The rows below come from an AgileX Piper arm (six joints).
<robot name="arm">
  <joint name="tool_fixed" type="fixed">
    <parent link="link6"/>
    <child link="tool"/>
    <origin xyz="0 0 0" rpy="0 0 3.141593"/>
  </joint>
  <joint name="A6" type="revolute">
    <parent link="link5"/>
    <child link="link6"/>
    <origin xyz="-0.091 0 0" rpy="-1.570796 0 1.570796"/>
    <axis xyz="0 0 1"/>
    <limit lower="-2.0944" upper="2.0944"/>
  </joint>
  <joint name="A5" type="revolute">
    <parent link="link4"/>
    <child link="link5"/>
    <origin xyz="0 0 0" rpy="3.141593 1.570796 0"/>
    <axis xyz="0 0 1"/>
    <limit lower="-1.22" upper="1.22"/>
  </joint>
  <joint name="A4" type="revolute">
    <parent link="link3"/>
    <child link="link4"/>
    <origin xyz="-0.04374 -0.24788 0" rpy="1.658 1.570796 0"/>
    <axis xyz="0 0 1"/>
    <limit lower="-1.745" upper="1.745"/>
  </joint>
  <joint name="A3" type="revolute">
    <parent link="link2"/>
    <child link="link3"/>
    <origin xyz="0.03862 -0.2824 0" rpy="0 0 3.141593"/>
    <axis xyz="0 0 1"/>
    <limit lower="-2.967" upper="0"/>
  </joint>
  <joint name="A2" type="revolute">
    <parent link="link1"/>
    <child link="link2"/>
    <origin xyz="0 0 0" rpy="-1.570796 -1.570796 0"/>
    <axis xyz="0 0 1"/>
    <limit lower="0" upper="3.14"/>
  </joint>
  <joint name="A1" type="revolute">
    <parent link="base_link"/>
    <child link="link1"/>
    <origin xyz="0 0 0.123" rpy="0 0 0"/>
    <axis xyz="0 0 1"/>
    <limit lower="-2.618" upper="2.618"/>
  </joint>
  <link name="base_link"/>
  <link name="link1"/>
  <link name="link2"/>
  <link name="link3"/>
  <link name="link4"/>
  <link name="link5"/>
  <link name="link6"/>
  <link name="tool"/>
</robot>
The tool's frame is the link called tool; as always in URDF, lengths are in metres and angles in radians.
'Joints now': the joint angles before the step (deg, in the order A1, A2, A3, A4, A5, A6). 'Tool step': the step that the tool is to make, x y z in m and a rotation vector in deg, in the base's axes. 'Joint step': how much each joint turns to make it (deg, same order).
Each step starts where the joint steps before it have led.
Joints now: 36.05, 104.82, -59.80, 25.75, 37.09, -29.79
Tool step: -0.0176, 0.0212, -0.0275, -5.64, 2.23, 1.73
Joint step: 5.63, 4.39, 0.00, -6.16, -1.07, 8.16
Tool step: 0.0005, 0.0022, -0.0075, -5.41, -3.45, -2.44
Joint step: 2.07, 1.25, -0.39, -11.94, -1.54, 13.01
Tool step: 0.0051, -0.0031, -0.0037, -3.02, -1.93, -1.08
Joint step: 0.00, 0.83, -0.45, -6.47, 0.06, 5.79
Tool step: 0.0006, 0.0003, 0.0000, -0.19, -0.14, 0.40
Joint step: 0.01, 0.11, -0.19, -0.29, 0.11, -0.18
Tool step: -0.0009, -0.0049, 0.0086, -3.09, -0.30, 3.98
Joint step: -0.01, -1.35, -0.37, -2.98, 3.63, -1.95
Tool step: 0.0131, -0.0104, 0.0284, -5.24, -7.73, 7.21
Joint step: -0.72, -3.50, -1.83, -11.59, 3.27, -0.65
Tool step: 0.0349, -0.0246, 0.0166, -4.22, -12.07, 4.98
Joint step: -4.72, -1.25, -0.77, -15.59, -4.43, 1.17
